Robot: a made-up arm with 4 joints.
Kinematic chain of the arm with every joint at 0, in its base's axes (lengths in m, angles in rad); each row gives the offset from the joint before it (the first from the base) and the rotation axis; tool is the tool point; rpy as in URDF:
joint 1: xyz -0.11 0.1 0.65 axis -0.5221 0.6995 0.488
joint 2: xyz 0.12 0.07 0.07 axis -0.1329 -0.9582 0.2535
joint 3: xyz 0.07 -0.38 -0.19 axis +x
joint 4: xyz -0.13 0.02 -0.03 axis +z
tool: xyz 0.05 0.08 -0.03 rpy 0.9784 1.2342 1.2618
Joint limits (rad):
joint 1: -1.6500..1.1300
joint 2: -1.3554..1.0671
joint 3: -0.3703..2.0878
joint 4: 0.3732..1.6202
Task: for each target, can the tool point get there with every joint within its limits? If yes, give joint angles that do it. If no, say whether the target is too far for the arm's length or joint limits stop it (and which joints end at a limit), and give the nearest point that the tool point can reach.
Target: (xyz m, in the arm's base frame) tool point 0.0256 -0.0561 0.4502
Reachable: yes | joints -1.0031 0.1657 0.0193 0.8252
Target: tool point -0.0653 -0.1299 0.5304
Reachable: yes | joints -1.1009 0.4895 1.2583 0.9294
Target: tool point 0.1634 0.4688 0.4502
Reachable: no: joint limits stop it (at a limit: joint 1, joint 3) | nearest point -0.0514 0.1923 0.4110 | short by 0.352 m
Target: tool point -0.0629 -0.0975 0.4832
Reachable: yes | joints -0.0664 0.1036 0.2117 1.0426
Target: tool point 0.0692 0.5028 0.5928
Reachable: no: joint limits stop it (at a limit: joint 1) | nearest point -0.1093 0.2279 0.4225 | short by 0.369 m
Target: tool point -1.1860 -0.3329 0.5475
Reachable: no: too far | nearest point -0.4481 0.0211 0.6516 | short by 0.825 m
